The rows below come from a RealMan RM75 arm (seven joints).
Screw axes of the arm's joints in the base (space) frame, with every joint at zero. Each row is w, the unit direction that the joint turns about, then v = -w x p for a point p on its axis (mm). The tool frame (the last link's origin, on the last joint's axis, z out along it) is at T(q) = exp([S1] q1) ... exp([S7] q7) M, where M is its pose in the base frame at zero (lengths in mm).
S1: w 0 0 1 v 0 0 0
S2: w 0 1 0 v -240.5 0 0
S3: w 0 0 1 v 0 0 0
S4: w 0 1 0 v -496.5 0 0
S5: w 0 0 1 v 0 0 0
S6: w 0 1 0 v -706.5 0 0
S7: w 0 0 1 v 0 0 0
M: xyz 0 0 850.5 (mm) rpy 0 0 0 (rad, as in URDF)
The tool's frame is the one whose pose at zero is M.
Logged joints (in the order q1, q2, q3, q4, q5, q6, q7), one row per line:
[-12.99, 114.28, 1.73, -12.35, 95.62, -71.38, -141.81]
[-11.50, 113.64, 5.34, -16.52, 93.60, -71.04, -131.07]
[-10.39, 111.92, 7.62, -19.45, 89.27, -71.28, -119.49]
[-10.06, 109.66, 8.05, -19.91, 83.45, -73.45, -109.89]
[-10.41, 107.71, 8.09, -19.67, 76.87, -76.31, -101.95]
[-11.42, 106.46, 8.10, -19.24, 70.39, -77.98, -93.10]
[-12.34, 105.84, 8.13, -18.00, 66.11, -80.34, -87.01]
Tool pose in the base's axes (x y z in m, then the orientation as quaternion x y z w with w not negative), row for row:
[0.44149, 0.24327, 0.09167, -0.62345, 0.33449, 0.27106, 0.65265]
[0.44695, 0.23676, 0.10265, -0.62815, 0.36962, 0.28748, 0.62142]
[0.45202, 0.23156, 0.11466, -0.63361, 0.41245, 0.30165, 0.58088]
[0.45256, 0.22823, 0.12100, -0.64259, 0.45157, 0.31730, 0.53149]
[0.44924, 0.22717, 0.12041, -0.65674, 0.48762, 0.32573, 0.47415]
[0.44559, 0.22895, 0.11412, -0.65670, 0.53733, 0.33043, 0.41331]
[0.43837, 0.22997, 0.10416, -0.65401, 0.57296, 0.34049, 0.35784]
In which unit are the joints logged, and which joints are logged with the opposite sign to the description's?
The joints are logged in degrees. Opposite sign: q1, q3, q6.
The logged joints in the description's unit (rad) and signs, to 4 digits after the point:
[0.2267, 1.9946, -0.0302, -0.2155, 1.6689, 1.2458, -2.4751]
[0.2007, 1.9834, -0.0932, -0.2883, 1.6336, 1.2399, -2.2876]
[0.1813, 1.9534, -0.1330, -0.3395, 1.5581, 1.2441, -2.0855]
[0.1756, 1.9139, -0.1405, -0.3475, 1.4565, 1.2819, -1.9179]
[0.1817, 1.8799, -0.1412, -0.3433, 1.3416, 1.3319, -1.7794]
[0.1993, 1.8581, -0.1414, -0.3358, 1.2285, 1.3610, -1.6249]
[0.2154, 1.8473, -0.1419, -0.3142, 1.1538, 1.4022, -1.5186]

